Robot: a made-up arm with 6 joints. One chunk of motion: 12 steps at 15 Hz.
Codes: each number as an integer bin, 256 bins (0 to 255) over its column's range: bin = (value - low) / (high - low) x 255, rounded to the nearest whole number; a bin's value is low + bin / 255 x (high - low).
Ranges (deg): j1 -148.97..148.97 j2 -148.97..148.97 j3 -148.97..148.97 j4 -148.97..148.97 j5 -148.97..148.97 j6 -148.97..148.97
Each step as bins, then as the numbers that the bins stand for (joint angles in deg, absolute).
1 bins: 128 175 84 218 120 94
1 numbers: 0.58 55.50 -50.83 105.74 -8.76 -39.14
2 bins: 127 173 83 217 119 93
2 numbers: -0.58 53.16 -51.99 104.57 -9.93 -40.31
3 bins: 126 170 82 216 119 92
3 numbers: -1.75 49.66 -53.16 103.40 -9.93 -41.48
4 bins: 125 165 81 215 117 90
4 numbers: -2.92 43.81 -54.33 102.23 -12.27 -43.81
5 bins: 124 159 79 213 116 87
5 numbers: -4.09 36.80 -56.67 99.90 -13.44 -47.32
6 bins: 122 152 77 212 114 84
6 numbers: -6.43 28.63 -59.00 98.73 -15.77 -50.83
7 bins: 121 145 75 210 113 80
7 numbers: -7.59 20.45 -61.34 96.39 -16.94 -55.50
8 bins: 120 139 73 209 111 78
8 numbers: -8.76 13.44 -63.68 95.22 -19.28 -57.84
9 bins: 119 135 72 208 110 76
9 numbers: -9.93 8.76 -64.85 94.06 -20.45 -60.17
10 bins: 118 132 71 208 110 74
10 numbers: -11.10 5.26 -66.01 94.06 -20.45 -62.51
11 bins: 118 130 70 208 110 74
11 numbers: -11.10 2.92 -67.18 94.06 -20.45 -62.51
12 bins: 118 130 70 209 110 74
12 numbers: -11.10 2.92 -67.18 95.22 -20.45 -62.51
